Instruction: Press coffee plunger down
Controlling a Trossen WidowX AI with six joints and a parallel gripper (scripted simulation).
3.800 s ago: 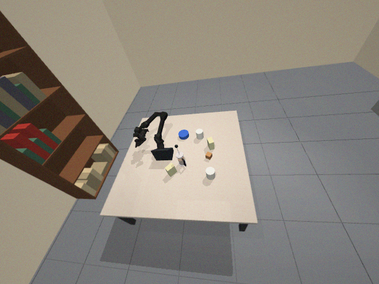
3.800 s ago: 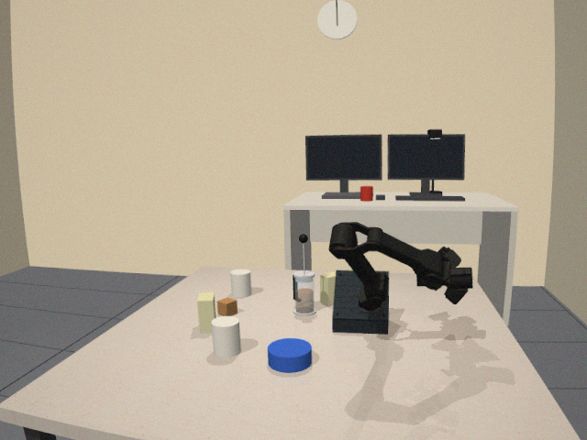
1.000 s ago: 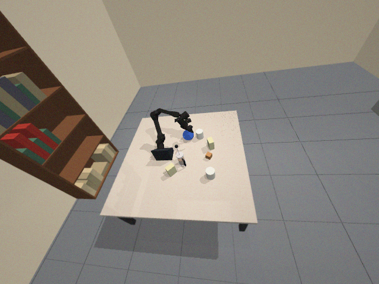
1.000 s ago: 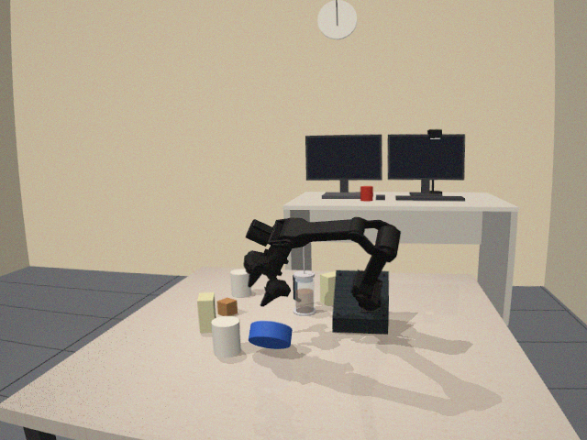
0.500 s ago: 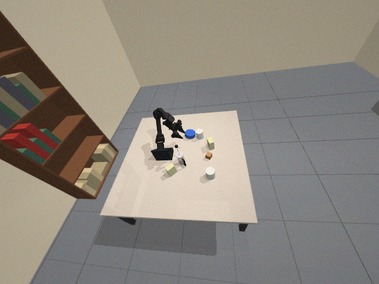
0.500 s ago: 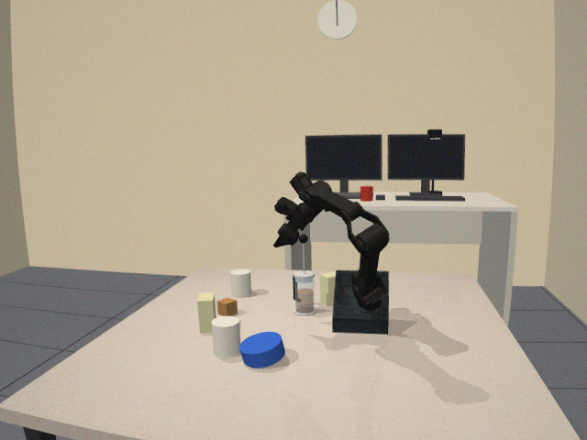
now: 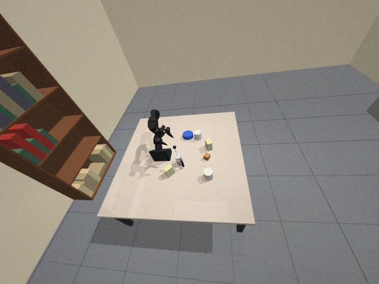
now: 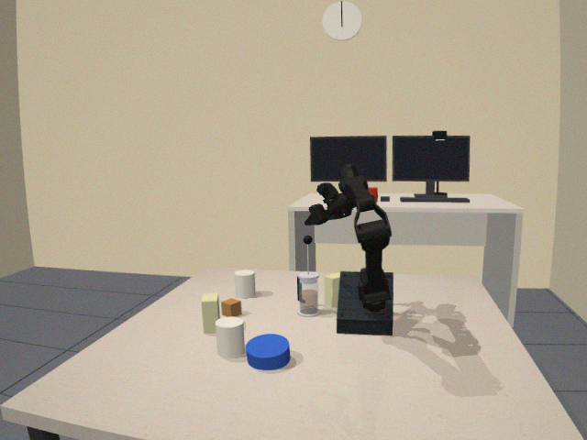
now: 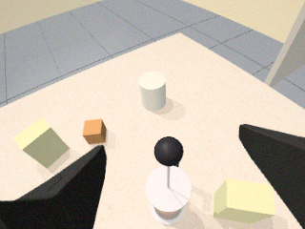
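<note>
My gripper tip is now 30 mm short of the coffee press, 30 mm to the left of it and 200 mm above it. Round my gripper tip: orange cube: 290 mm ahead, 40 mm to the left, 310 mm below.
</note>
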